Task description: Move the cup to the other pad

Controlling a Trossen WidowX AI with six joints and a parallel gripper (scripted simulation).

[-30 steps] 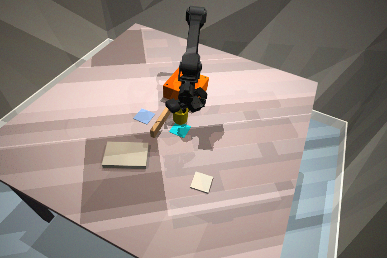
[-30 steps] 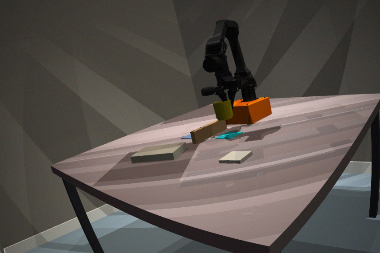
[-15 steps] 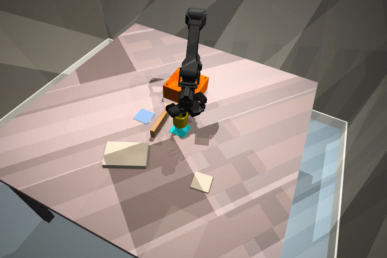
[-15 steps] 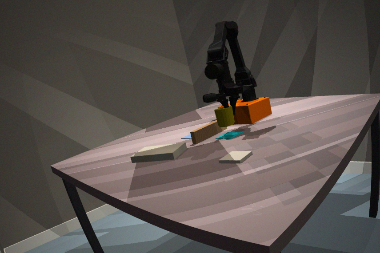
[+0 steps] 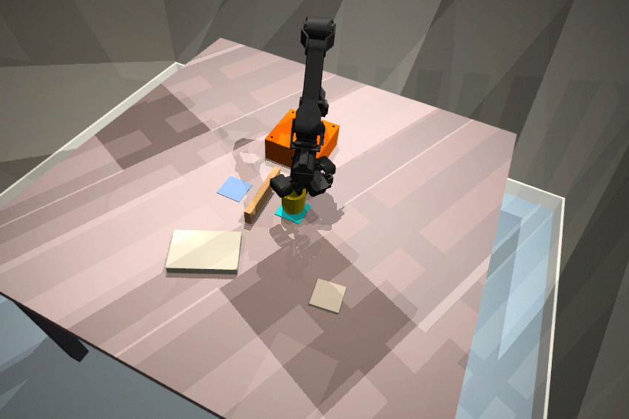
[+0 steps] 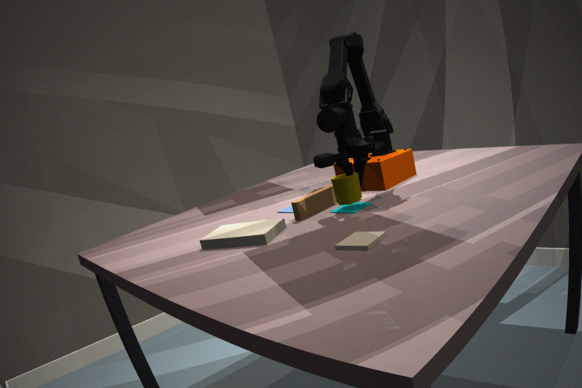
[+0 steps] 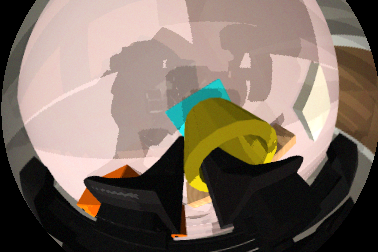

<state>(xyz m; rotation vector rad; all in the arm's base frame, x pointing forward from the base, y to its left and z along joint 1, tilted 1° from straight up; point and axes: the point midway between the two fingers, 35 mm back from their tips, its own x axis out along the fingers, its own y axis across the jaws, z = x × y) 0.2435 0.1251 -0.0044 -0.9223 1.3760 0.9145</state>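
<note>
Right now my gripper tip is 60 mm above the cyan pad, 20 mm short of it and 10 mm to the left of it. From my gripper tip the other things lie so: wooden bar 110 mm to the right, 40 mm ahead, 30 mm below; then yellow cup 20 mm ahead, 10 mm to the right; then blue pad 200 mm to the right, 60 mm below, 60 mm ahead.
</note>
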